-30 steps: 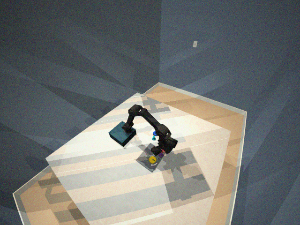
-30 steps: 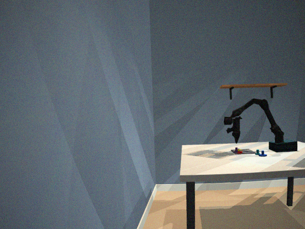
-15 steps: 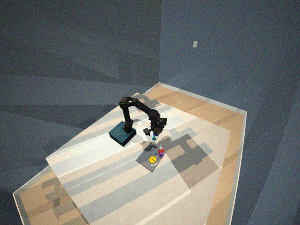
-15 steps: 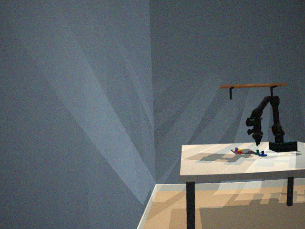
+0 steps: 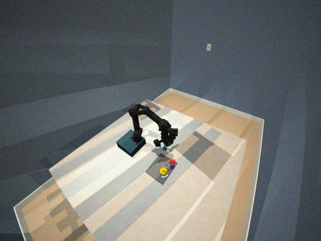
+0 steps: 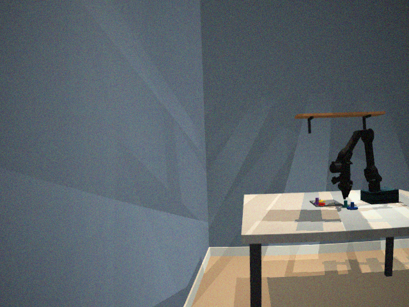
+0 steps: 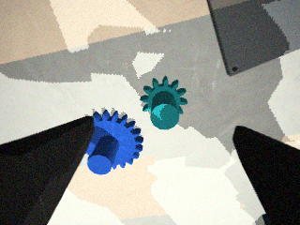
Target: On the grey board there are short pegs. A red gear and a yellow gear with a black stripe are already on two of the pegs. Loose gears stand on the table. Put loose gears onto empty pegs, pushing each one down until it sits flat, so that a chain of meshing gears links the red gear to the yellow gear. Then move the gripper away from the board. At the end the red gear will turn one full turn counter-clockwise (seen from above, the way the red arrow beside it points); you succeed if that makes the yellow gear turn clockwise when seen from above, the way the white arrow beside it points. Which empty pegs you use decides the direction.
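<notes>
The teal gear is 4 cm below my gripper tip. Also, from my gripper tip: red gear (13 cm ahead, 8 cm to the right, 4 cm below); then blue gear (6 cm to the left, 4 cm below, 2 cm behind); then red arrow (14 cm ahead, 6 cm to the right, 5 cm below).
</notes>
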